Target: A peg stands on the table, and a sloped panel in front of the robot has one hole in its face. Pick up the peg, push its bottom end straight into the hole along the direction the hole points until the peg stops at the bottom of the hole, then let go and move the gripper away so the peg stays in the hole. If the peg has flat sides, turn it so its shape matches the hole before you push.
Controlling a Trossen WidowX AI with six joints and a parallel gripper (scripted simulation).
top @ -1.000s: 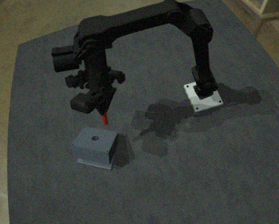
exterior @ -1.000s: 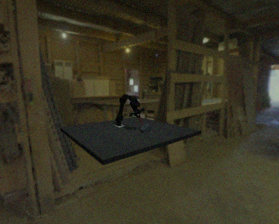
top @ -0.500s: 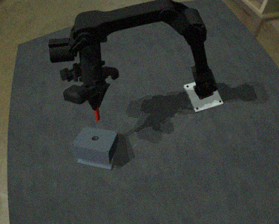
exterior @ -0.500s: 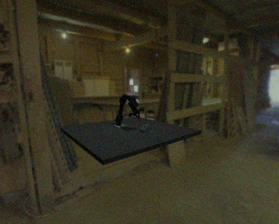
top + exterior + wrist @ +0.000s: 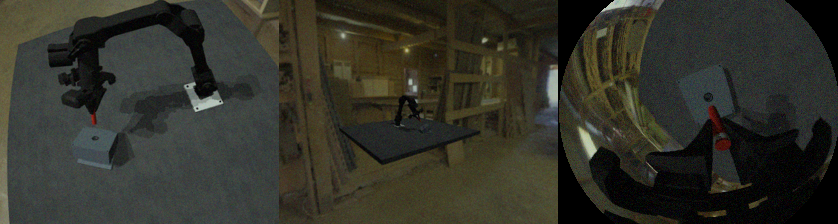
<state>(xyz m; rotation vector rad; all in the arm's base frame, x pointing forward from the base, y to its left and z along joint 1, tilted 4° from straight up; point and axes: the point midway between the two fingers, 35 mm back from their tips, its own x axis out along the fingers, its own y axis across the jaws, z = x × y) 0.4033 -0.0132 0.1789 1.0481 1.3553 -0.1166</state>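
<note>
Right now the grey-blue sloped panel is 11 cm below my gripper tip, 5 cm to the left of it and 4 cm ahead of it. The rest, counted from my gripper tip: red peg (1 cm to the right, 1 cm above).
</note>
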